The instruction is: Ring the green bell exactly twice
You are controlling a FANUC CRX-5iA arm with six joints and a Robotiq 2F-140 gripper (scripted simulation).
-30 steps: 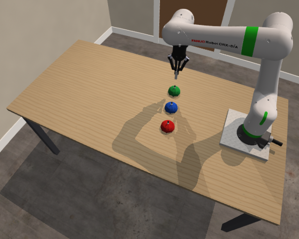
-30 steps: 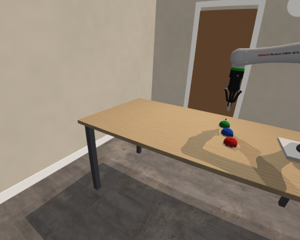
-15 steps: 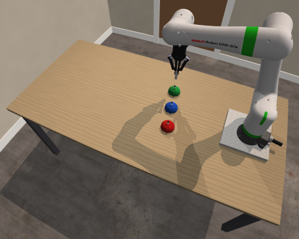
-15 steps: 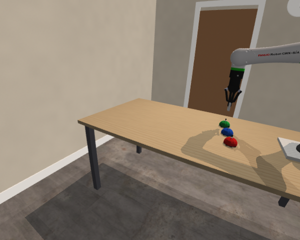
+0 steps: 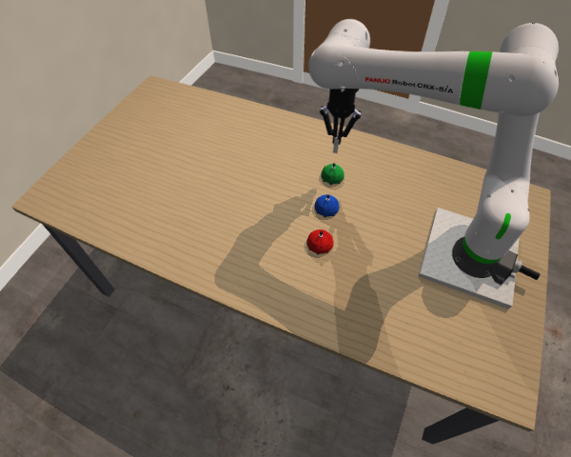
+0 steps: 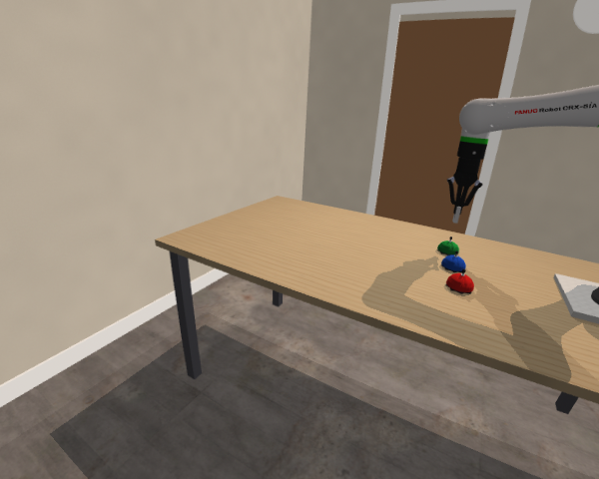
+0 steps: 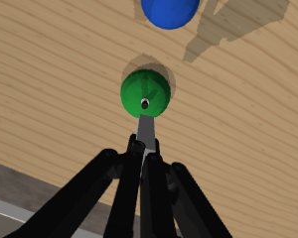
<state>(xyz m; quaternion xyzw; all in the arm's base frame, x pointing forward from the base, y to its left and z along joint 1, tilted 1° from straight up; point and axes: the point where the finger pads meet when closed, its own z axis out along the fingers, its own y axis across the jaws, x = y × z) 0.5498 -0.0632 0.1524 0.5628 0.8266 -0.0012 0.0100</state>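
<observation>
The green bell lies 120 mm below my hand. The rest, counted from my hand: red bell (280 mm to the left, 120 mm below, 110 mm behind); then blue bell (140 mm to the left, 120 mm below, 50 mm behind).
</observation>
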